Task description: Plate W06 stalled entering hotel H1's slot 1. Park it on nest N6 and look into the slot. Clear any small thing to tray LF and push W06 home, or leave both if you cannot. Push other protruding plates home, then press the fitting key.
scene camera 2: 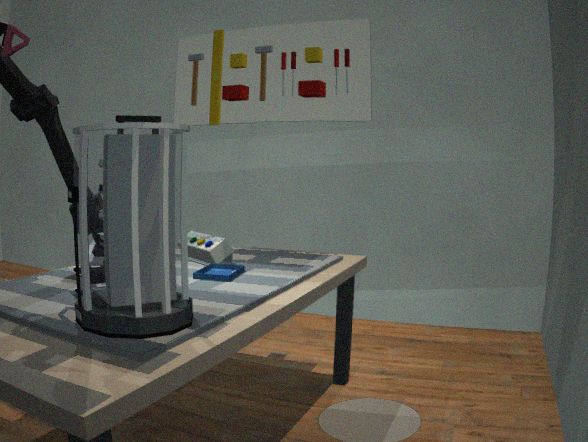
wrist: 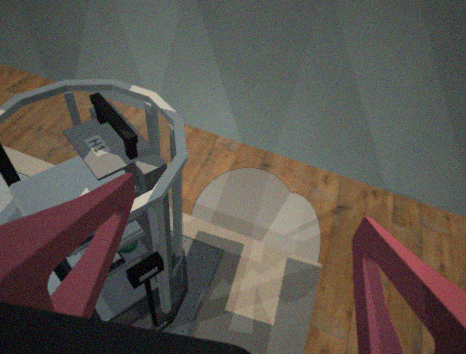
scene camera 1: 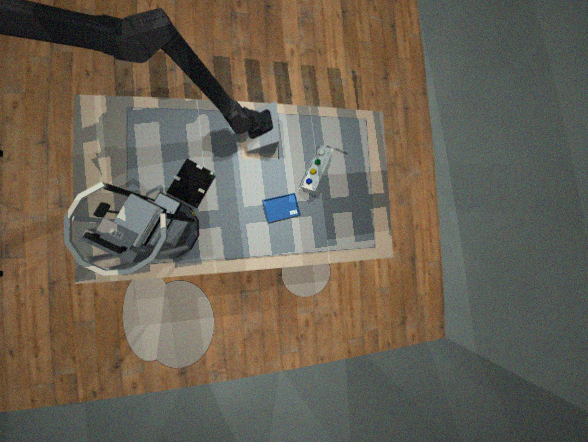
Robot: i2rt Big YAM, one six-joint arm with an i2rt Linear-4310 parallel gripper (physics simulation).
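Places are measured from the arm's base along level axes (x ahead, y left, z up), in millimetres.
Where they show: gripper, fingertip midpoint: (scene camera 2: 13, 37) (wrist: 247, 206); arm's base, link origin: (scene camera 1: 260, 125).
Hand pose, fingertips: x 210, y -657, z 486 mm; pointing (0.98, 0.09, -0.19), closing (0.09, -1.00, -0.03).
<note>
Things, the pixels of their top centre, and the offset from my fingertips. "pt": a spot on its surface instead.
- Hotel H1, top centre: (wrist: 77, 129) (scene camera 2: 130, 118) (scene camera 1: 110, 227) dy +199, dx +162, dz -156 mm
- black square platform, top centre: (scene camera 2: 103, 265) (scene camera 1: 189, 181) dy +332, dx -6, dz -487 mm
- blue tray, top centre: (scene camera 2: 219, 268) (scene camera 1: 281, 207) dy +696, dx +153, dz -545 mm
- key box, top centre: (scene camera 2: 203, 234) (scene camera 1: 321, 167) dy +892, dx +11, dz -479 mm
- cage's pale top ring, surface spot: (wrist: 181, 150) pt dy +88, dx +185, dz -175 mm
- black paddle, surface spot: (wrist: 145, 270) (scene camera 1: 97, 207) pt dy +102, dx +84, dz -289 mm
My gripper (wrist: 247, 206) is open and empty, its pink fingers wide apart, high up beside the caged carousel. One pink finger (scene camera 2: 25, 40) shows at the upper left edge of scene camera 2; the gripper is outside scene camera 1. Hotel H1 (scene camera 1: 135, 212) (scene camera 2: 120, 220) (wrist: 82, 142) stands inside the cage, its label readable from above. Slot 1 and the plates' numbers cannot be made out. A black square platform (scene camera 1: 191, 182) with white tabs lies beside the cage. A blue tray (scene camera 1: 281, 207) (scene camera 2: 219, 272) and a key box (scene camera 1: 316, 170) (scene camera 2: 207, 245) with coloured keys stand further right.
The cage's pale top ring (scene camera 1: 68, 225) (wrist: 181, 150) and its posts surround the hotel. A black paddle (scene camera 1: 102, 209) (wrist: 145, 270) stands on a thin post beside it. The arm's base stands on a grey block (scene camera 1: 265, 145) at the table's back edge. A tool board (scene camera 2: 350, 110) hangs on the wall.
</note>
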